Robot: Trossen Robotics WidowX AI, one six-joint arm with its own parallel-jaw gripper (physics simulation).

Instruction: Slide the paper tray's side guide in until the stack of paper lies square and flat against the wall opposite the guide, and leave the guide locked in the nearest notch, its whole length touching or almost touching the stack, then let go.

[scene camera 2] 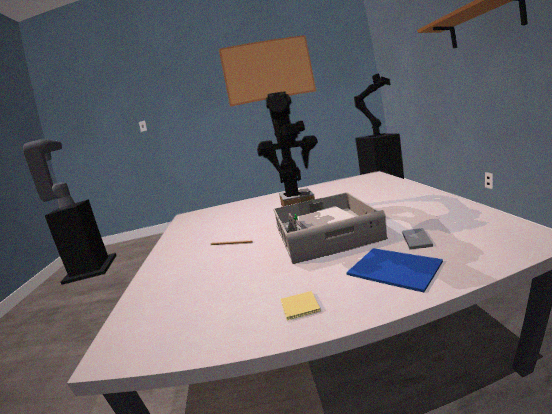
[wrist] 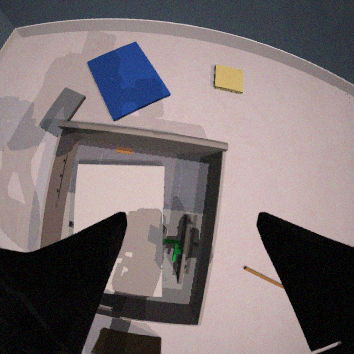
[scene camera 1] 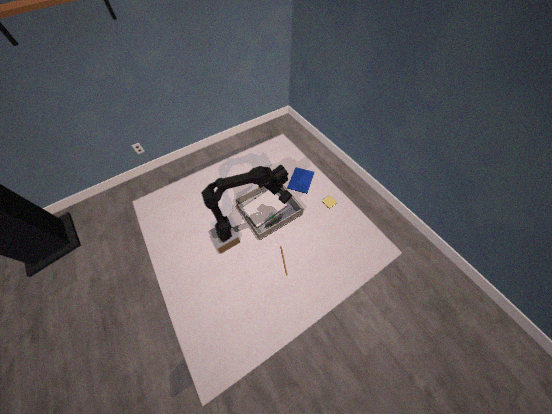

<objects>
white paper stack: scene camera 2 332, 214; wrist; scene camera 1
same spot on white paper stack: (scene camera 1: 259, 211) = (wrist: 119, 255)
</objects>
